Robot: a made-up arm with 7 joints.
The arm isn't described. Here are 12 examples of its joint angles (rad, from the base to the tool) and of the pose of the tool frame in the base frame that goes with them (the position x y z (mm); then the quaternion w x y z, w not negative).
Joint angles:
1: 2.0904 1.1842 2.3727 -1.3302 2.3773 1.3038 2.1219
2: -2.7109 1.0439 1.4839 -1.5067 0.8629 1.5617 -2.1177
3: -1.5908 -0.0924 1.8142 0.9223 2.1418 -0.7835 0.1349
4: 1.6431 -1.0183 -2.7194 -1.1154 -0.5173 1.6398 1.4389
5: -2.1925 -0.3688 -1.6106 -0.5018 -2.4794 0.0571 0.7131
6: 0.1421 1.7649 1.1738 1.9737 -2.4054 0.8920 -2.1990
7: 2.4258 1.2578 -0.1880 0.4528 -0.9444 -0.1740 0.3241
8: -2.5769 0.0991 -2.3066 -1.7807 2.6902 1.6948 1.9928
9: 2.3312 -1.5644 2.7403 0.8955 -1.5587 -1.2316 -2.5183
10: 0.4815 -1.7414 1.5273 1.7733 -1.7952 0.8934 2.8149
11: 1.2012 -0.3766 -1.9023 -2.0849 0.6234 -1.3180 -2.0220
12: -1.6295 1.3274 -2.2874 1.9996 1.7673 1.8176 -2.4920
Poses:
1: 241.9 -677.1 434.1 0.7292 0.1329 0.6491 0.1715
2: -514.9 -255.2 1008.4 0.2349 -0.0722 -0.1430 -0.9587
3: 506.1 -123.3 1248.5 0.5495 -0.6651 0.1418 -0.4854
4: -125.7 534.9 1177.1 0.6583 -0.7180 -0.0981 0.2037
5: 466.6 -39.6 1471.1 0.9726 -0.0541 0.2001 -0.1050
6: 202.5 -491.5 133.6 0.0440 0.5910 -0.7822 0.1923
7: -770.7 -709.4 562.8 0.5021 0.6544 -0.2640 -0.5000
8: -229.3 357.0 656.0 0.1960 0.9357 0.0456 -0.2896
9: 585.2 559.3 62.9 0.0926 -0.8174 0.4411 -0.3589
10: -579.6 -269.1 625.8 0.8040 0.2870 -0.1964 -0.4824
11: -291.2 -217.7 615.8 0.0413 -0.6653 -0.7438 0.0485
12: -455.0 270.4 640.2 0.0842 0.2768 -0.8960 -0.3368
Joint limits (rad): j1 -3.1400..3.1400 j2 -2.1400..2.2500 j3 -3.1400..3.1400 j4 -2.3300..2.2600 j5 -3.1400..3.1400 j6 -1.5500..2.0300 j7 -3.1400..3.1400
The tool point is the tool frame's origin. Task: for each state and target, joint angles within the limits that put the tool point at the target. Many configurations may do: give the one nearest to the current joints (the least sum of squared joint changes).
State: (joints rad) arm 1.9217 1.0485 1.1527 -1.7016 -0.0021 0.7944 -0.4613
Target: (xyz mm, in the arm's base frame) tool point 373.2 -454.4 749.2
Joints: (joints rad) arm 2.2922 1.2241 1.2796 -2.2224 -0.0648 0.8388 -0.4522
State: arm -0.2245 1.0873 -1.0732 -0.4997 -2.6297 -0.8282 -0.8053
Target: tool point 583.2 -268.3 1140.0
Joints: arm -0.2865 0.8982 -0.8798 -1.2027 -2.6132 -1.0711 -0.7864
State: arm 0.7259 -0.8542 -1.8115 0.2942 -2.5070 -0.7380 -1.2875
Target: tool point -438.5 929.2 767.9
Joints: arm 0.8436 -1.3281 -1.9171 0.2898 -2.5291 -0.5683 -1.3101
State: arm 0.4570 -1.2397 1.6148 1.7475 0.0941 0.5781 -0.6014
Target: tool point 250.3 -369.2 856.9
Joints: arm -0.2153 -0.8270 0.8287 1.9164 -0.0628 0.5831 -0.5698
